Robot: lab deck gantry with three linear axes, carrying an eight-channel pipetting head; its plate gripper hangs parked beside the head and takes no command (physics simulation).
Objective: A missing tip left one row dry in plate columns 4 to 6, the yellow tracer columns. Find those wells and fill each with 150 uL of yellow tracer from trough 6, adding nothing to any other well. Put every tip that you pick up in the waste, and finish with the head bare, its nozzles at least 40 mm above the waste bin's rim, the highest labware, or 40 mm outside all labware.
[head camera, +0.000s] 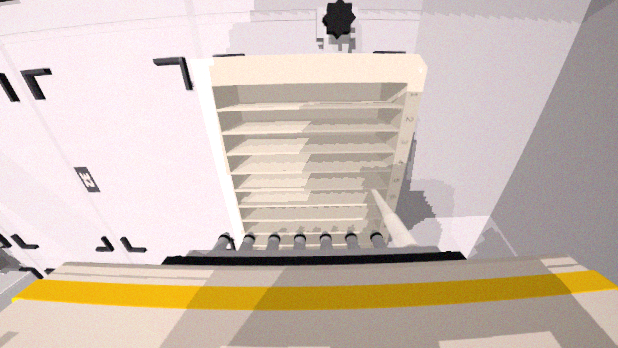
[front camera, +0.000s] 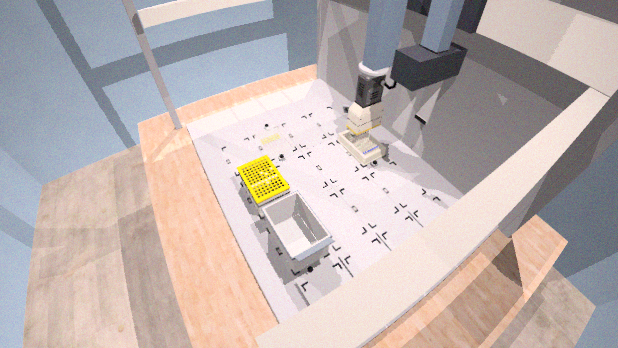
same spot on grey wall: (head camera: 552, 203) = (front camera: 395, 130)
